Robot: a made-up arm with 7 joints. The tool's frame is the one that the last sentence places.
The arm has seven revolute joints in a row. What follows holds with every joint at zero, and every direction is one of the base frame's.
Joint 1 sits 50 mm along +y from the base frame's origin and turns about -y.
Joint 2 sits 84.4 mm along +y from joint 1 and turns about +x.
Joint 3 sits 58.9 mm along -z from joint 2 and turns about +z.
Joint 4 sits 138.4 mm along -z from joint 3 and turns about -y.
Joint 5 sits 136.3 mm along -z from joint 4 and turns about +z.
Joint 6 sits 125.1 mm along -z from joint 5 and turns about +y.
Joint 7 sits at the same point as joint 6 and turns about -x.
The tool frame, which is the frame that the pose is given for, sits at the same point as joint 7; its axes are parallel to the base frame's.
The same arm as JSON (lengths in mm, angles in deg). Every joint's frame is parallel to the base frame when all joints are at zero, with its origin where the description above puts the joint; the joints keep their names.
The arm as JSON. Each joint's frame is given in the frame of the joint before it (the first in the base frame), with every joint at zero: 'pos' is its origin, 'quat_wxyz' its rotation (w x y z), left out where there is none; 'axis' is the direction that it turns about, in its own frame. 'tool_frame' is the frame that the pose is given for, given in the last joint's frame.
{"length_unit": "mm", "angle_unit": "deg", "joints": [
  {"joint": "joint 1", "pos": [0.0, 50.0, 0.0], "axis": "-y"},
  {"joint": "joint 2", "pos": [0.0, 84.4, 0.0], "axis": "+x"},
  {"joint": "joint 3", "pos": [0.0, 0.0, -58.9], "axis": "+z"},
  {"joint": "joint 4", "pos": [0.0, 0.0, -138.4], "axis": "-y"},
  {"joint": "joint 5", "pos": [0.0, 0.0, -136.3], "axis": "+z"},
  {"joint": "joint 6", "pos": [0.0, 0.0, -125.1], "axis": "+y"},
  {"joint": "joint 7", "pos": [0.0, 0.0, 0.0], "axis": "-x"}
], "tool_frame": {"pos": [0.0, 0.0, 0.0]}}

